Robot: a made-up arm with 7 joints. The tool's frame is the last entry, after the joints. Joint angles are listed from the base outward. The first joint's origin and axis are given. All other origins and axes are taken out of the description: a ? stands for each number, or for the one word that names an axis. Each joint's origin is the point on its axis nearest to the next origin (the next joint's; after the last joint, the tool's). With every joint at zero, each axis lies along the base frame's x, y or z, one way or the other. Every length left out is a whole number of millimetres.
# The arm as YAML. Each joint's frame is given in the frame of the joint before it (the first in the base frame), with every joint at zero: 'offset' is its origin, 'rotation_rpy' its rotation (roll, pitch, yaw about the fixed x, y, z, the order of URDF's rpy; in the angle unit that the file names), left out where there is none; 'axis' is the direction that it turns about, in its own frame. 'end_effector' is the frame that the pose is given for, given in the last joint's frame.
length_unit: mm
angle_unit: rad
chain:
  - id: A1
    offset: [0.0, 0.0, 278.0]
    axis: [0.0, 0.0, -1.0]
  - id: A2
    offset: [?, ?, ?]
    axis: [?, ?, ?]
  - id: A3
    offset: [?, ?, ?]
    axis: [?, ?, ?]
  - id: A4
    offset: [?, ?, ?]
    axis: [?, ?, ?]
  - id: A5
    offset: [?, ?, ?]
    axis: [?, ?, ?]
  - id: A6
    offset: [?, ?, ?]
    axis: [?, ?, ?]
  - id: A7
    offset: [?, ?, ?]
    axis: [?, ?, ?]
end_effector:
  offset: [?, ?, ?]
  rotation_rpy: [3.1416, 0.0, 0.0]
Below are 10 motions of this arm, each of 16 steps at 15 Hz.
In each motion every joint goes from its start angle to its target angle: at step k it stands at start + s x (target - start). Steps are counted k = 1, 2, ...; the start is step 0. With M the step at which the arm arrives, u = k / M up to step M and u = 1 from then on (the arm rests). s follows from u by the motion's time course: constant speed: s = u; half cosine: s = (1 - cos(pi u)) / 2; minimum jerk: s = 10 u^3 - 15 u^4 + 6 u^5.
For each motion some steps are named. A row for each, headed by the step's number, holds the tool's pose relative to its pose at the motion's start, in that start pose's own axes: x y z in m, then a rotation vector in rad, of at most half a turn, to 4 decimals.
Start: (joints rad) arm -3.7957 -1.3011 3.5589 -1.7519 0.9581 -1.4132 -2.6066
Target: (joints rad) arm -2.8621 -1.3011 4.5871 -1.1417 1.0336 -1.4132 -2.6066
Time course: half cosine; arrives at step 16
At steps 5, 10, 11, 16:
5: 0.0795 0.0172 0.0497 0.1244 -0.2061 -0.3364
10: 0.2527 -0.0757 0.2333 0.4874 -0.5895 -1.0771
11: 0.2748 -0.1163 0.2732 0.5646 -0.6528 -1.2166
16: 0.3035 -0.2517 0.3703 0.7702 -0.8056 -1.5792

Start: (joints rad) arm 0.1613 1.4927 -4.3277 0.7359 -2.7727 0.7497 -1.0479
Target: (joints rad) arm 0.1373 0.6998 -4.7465 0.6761 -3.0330 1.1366 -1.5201
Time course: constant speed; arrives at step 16
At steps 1, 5, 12, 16:
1: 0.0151 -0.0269 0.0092 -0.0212 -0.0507 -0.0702
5: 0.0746 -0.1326 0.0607 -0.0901 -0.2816 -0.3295
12: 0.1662 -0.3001 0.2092 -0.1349 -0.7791 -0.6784
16: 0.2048 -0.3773 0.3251 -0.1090 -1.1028 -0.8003

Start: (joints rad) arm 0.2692 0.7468 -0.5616 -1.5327 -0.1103 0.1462 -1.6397
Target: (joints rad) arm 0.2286 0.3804 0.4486 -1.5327 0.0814 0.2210 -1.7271
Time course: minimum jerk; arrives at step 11
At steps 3, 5, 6, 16:
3: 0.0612 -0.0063 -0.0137 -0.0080 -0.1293 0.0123
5: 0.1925 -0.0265 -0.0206 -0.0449 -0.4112 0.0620
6: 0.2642 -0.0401 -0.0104 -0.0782 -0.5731 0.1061
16: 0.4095 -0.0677 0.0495 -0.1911 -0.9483 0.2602

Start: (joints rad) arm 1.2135 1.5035 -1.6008 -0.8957 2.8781 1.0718 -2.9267
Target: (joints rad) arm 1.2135 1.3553 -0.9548 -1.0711 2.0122 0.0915 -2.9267
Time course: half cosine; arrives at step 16
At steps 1, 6, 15, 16:
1: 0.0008 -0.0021 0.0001 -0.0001 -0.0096 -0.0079
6: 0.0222 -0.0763 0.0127 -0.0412 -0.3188 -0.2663
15: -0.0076 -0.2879 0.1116 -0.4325 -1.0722 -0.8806
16: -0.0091 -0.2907 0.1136 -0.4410 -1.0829 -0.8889

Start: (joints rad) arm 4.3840 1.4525 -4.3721 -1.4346 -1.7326 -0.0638 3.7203
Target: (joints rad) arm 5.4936 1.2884 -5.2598 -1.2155 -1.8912 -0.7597 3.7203
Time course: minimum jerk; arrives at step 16
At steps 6, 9, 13, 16:
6: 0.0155 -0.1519 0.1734 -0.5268 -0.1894 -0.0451
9: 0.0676 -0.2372 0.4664 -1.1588 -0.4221 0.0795
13: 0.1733 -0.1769 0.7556 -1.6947 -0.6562 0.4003
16: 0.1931 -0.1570 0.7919 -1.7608 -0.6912 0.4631

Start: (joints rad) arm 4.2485 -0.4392 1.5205 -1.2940 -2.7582 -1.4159 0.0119
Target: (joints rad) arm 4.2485 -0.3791 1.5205 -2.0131 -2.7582 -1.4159 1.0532
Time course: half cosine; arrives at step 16
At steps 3, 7, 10, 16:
3: 0.0087 -0.0032 0.0148 -0.0016 -0.0564 0.0658
7: 0.0327 -0.0174 0.0742 -0.0518 -0.2645 0.3093
10: 0.0419 -0.0328 0.1309 -0.1564 -0.4371 0.5188
16: 0.0380 -0.0508 0.1916 -0.3266 -0.5911 0.7240

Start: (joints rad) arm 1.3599 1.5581 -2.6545 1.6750 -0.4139 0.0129 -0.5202
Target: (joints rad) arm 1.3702 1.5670 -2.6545 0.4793 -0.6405 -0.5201 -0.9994
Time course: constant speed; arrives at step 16
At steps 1, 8, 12, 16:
1: -0.0201 -0.0246 0.0020 -0.0786 0.0723 -0.0439
8: -0.1486 -0.1771 0.0898 -0.6945 0.4893 -0.3667
12: -0.2013 -0.2339 0.1866 -1.0943 0.6512 -0.5507
16: -0.2317 -0.2595 0.3014 -1.5257 0.7493 -0.7223

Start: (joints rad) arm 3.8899 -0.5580 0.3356 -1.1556 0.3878 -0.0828 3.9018
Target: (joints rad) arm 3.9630 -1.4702 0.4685 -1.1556 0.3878 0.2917 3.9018
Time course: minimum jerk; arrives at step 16
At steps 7, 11, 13, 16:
7: 0.0415 -0.1811 -0.1202 -0.1956 -0.0550 0.1267
11: 0.1250 -0.4137 -0.1786 -0.4371 -0.0902 0.2543
13: 0.1556 -0.4849 -0.1780 -0.5139 -0.0951 0.2878
16: 0.1674 -0.5111 -0.1755 -0.5429 -0.0963 0.2995

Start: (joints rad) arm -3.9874 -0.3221 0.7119 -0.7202 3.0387 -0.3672 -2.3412
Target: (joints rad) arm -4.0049 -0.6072 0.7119 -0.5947 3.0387 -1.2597 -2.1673
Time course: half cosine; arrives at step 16
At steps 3, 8, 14, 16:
3: 0.0068 0.0093 -0.0012 -0.0378 -0.0569 0.0185
8: 0.0390 0.0572 0.0060 -0.2338 -0.3318 0.0898
14: 0.0668 0.1130 0.0380 -0.4736 -0.6193 0.1245
16: 0.0685 0.1177 0.0416 -0.4945 -0.6417 0.1250

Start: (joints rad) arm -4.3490 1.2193 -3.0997 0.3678 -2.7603 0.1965 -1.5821
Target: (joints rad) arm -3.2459 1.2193 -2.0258 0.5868 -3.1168 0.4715 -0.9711
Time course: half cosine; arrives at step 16
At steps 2, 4, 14, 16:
2: -0.0241 0.0082 -0.0005 0.0111 0.0277 0.0709
4: -0.0919 0.0299 0.0025 0.0518 0.1015 0.2730
14: -0.5543 0.1377 0.2148 0.8274 0.3367 1.6842
16: -0.5735 0.1401 0.2335 0.8856 0.3289 1.7385

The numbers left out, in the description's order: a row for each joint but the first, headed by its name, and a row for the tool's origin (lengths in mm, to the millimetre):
A2: xyz 0.0 -14.0 0.0, axis 0.0 1.0 0.0
A3: xyz 0.0 0.0 448.0, axis 0.0 0.0 -1.0
A4: xyz 0.0 -8.0 0.0, axis 0.0 1.0 0.0
A5: xyz 0.0 0.0 247.0, axis 0.0 0.0 -1.0
A6: xyz 0.0 0.0 0.0, axis 0.0 1.0 0.0
A7: xyz 0.0 0.0 124.0, axis 0.0 0.0 -1.0
tool: xyz 0.0 0.0 0.0

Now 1 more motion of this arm.
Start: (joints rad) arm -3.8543 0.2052 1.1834 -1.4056 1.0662 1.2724 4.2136
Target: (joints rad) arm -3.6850 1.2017 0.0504 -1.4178 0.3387 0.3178 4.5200
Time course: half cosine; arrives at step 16
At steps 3, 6, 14, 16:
3: 0.0254 0.0284 0.0155 0.0628 -0.1241 -0.0258
6: 0.0813 0.1122 0.0721 0.2232 -0.4082 -0.1322
14: 0.0729 0.3921 0.3227 0.6657 -0.6229 -0.5509
16: 0.0620 0.4083 0.3394 0.6879 -0.6033 -0.5660

